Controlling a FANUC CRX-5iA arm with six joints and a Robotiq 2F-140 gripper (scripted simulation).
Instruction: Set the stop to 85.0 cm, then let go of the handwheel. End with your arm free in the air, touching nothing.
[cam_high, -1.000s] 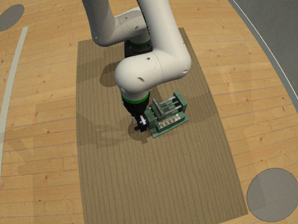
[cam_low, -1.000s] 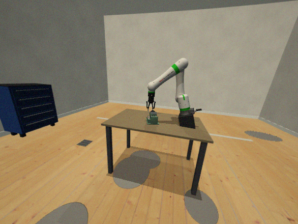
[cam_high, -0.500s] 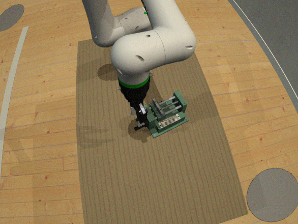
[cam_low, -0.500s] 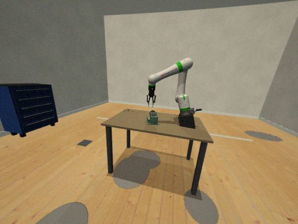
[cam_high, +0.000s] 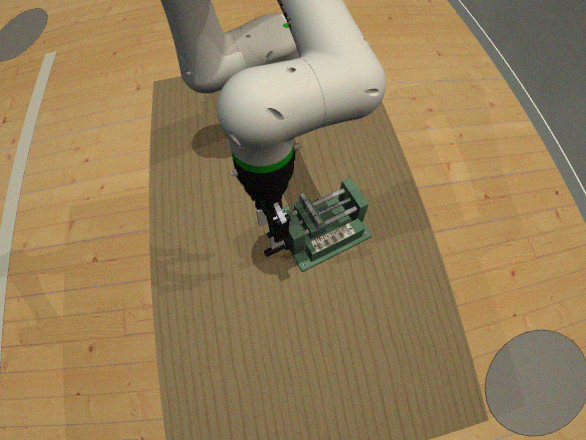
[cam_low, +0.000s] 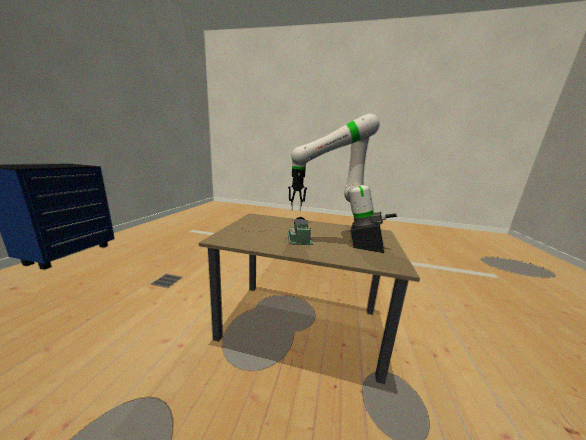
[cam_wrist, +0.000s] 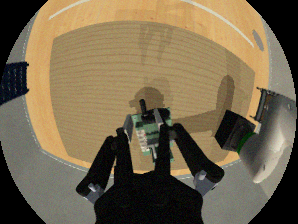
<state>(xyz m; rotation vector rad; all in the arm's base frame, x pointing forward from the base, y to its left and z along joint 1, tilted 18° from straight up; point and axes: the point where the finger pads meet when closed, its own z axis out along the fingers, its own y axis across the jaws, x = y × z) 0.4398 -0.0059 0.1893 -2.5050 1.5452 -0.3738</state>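
My hand is 10 cm above the stop block, 9 cm to the right of it and 7 cm past it.
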